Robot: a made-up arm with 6 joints. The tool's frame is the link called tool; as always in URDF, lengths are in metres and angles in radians. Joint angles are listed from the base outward.
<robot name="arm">
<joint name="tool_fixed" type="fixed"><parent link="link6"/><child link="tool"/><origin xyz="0.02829 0.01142 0.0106" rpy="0 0 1.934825"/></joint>
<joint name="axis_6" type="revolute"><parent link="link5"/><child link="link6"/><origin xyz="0.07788 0.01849 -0.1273" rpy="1.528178 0.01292 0.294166"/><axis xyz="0 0 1"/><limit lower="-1.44" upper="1.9"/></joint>
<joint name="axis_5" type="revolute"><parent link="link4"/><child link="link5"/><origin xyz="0.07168 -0.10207 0.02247" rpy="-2.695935 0.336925 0.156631"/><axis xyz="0 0 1"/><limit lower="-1.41" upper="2.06"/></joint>
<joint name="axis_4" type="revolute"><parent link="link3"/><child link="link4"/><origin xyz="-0.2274 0.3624 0.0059" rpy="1.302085 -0.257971 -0.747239"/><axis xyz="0 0 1"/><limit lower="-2.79" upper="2.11"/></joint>
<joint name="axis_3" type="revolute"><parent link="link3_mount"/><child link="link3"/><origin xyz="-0.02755 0.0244 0.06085" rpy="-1.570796 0 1.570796"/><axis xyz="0 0 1"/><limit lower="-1.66" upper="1.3"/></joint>
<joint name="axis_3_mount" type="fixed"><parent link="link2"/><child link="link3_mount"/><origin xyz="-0.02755 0.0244 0.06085" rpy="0 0 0"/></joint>
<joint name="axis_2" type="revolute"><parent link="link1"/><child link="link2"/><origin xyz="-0.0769 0.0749 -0.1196" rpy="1.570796 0 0"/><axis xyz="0 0 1"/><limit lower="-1.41" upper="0.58"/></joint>
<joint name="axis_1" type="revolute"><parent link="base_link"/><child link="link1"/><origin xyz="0.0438 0.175 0.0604" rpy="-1.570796 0 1.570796"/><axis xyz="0 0 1"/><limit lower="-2.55" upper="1.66"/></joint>
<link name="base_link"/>
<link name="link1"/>
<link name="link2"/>
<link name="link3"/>
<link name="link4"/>
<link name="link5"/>
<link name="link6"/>
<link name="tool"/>
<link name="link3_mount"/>
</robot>
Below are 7 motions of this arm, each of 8 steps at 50 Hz.
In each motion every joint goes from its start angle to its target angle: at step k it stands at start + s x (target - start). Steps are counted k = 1, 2, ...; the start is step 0. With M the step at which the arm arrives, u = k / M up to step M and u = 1 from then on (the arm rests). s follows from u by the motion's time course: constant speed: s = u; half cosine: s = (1 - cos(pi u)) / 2; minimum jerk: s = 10 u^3 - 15 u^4 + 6 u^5.
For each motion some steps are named. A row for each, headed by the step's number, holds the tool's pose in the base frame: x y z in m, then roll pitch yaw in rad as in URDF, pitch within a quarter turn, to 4 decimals.
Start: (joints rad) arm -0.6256 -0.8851 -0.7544 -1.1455 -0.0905 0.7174
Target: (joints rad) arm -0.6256 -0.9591 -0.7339 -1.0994 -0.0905 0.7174
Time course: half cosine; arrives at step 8
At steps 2, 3, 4, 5, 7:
2: 0.2788 0.3887 -0.2127 -1.0589 0.5970 3.0969
3: 0.2805 0.3855 -0.2126 -1.0593 0.5972 3.0817
4: 0.2824 0.3818 -0.2125 -1.0597 0.5975 3.0639
5: 0.2842 0.3780 -0.2124 -1.0599 0.5978 3.0462
7: 0.2866 0.3727 -0.2123 -1.0599 0.5983 3.0214

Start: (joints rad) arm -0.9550 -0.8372 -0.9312 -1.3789 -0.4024 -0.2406
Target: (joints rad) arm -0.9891 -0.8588 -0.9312 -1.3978 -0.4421 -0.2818
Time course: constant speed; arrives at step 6
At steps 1, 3, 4, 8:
1: 0.2424 0.5188 -0.1139 -1.7638 -0.5628 3.0595
3: 0.2432 0.5204 -0.1118 -1.7875 -0.5859 3.0677
4: 0.2436 0.5212 -0.1108 -1.7996 -0.5974 3.0723
8: 0.2443 0.5228 -0.1087 -1.8243 -0.6203 3.0821

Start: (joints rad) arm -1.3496 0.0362 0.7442 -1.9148 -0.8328 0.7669
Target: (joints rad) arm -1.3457 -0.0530 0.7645 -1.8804 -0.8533 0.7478
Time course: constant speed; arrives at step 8
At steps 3, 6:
3: 0.6224 0.0976 0.0775 -2.8824 1.0741 0.9094
6: 0.6218 0.0898 0.0644 -2.8468 1.0771 0.9310

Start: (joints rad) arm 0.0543 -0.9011 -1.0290 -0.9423 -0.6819 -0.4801
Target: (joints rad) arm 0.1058 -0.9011 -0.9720 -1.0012 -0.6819 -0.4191
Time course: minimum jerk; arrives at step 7
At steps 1, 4, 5, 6, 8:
1: 0.2107 0.1809 -0.2172 -1.3675 -0.3030 2.4600
4: 0.2192 0.1663 -0.2234 -1.3046 -0.2300 2.4598
5: 0.2223 0.1608 -0.2255 -1.2817 -0.2034 2.4611
6: 0.2240 0.1577 -0.2265 -1.2692 -0.1890 2.4621
8: 0.2243 0.1572 -0.2267 -1.2668 -0.1863 2.4623

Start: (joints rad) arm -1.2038 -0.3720 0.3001 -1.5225 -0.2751 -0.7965
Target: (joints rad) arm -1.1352 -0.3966 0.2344 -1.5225 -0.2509 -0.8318
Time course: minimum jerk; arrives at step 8
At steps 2, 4, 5, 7, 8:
2: 0.5955 0.2485 -0.0567 -1.4207 -0.2199 2.2930
4: 0.5924 0.2555 -0.0658 -1.3847 -0.2315 2.2993
5: 0.5905 0.2593 -0.0711 -1.3641 -0.2382 2.3022
7: 0.5882 0.2635 -0.0773 -1.3402 -0.2461 2.3049
8: 0.5881 0.2638 -0.0777 -1.3387 -0.2466 2.3051

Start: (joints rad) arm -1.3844 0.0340 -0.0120 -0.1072 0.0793 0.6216
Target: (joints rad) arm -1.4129 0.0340 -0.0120 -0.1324 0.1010 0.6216
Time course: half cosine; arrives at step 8
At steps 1, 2, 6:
1: 0.2597 0.2590 0.0014 3.0660 0.3041 0.9600
2: 0.2600 0.2594 0.0025 3.0695 0.3062 0.9607
6: 0.2619 0.2625 0.0092 3.0926 0.3198 0.9659

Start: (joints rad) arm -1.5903 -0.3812 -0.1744 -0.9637 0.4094 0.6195
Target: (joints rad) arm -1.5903 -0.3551 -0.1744 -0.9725 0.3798 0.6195
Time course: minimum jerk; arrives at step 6
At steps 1, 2, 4, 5, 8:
1: 0.4110 0.4318 0.0712 -1.6546 0.9319 2.4448
2: 0.4106 0.4316 0.0722 -1.6660 0.9348 2.4363
4: 0.4091 0.4313 0.0754 -1.7045 0.9441 2.4073
5: 0.4087 0.4312 0.0764 -1.7162 0.9467 2.3984
8: 0.4086 0.4311 0.0766 -1.7186 0.9473 2.3966

